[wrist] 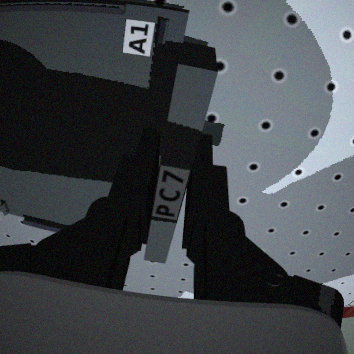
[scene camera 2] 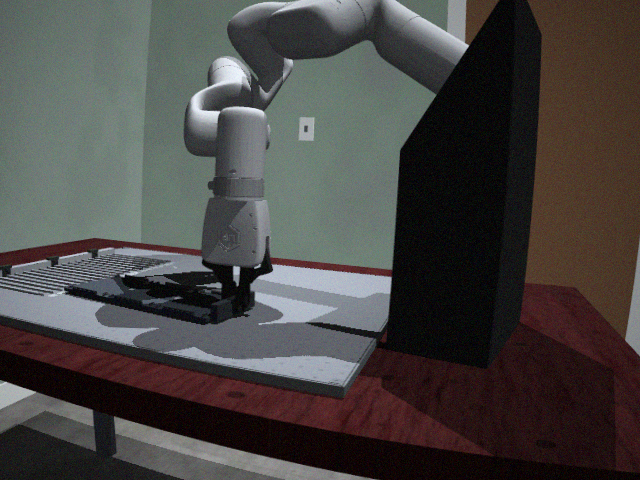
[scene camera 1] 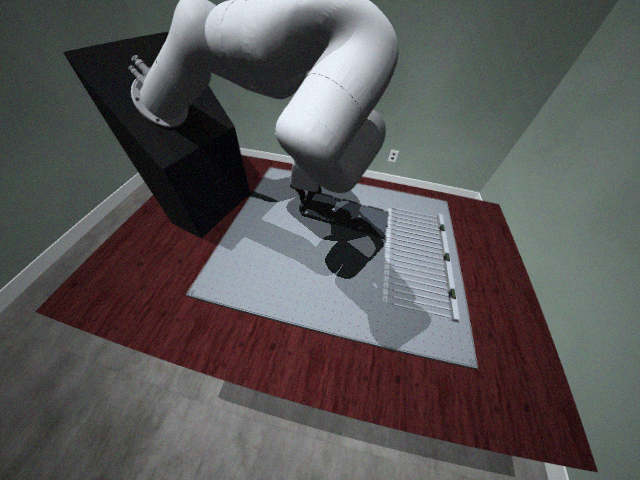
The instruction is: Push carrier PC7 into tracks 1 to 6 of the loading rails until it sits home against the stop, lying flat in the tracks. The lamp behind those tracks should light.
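Places are measured from the arm's base along level axes (x ahead, y left, z up), in millimetres.
Where they show: gripper, between the fingertips: (wrist: 174,156) (scene camera 2: 235,308) (scene camera 1: 305,202); arm's base, origin of its link: (scene camera 2: 482,89) (scene camera 1: 161,102).
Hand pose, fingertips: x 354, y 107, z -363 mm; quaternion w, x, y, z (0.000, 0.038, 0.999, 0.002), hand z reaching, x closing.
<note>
Each offset is from my fingertips to the centre of the thing. "*": to the spot under its first point. Level surfaces: height alone.
Carrier PC7 @(156 mm ahead, 21 mm right, 4 mm up) (scene camera 1: 343,210) (scene camera 2: 149,305) (wrist: 169,192) is a dark, flat, long panel with a raised end bar labelled PC7 and an A1 label beside it. It lies low over the grey plate. My gripper (scene camera 1: 306,209) (scene camera 2: 238,303) (wrist: 174,156) points down and is shut on this end bar, which slants slightly between the fingers in the wrist view. The carrier's far end is close to the near ends of the white loading rails @(* 321 mm ahead, 150 mm right, 12 mm down) (scene camera 1: 388,248); whether it has entered any track is too dark to tell. The stop bar @(* 509 mm ahead, 223 mm right, 5 mm up) (scene camera 1: 449,273) is well beyond it. Track numbers are unreadable.
Three small dark green lamps (scene camera 1: 442,227) (scene camera 1: 447,256) (scene camera 1: 452,293) sit along the stop bar; none looks lit. The perforated grey plate @(11 mm down) (scene camera 1: 279,284) (scene camera 2: 310,373) lies on the red wooden table @(24 mm down) (scene camera 1: 129,273) (scene camera 2: 423,387). A black pedestal (scene camera 1: 206,191) (scene camera 2: 454,206) stands at the arm's base.
</note>
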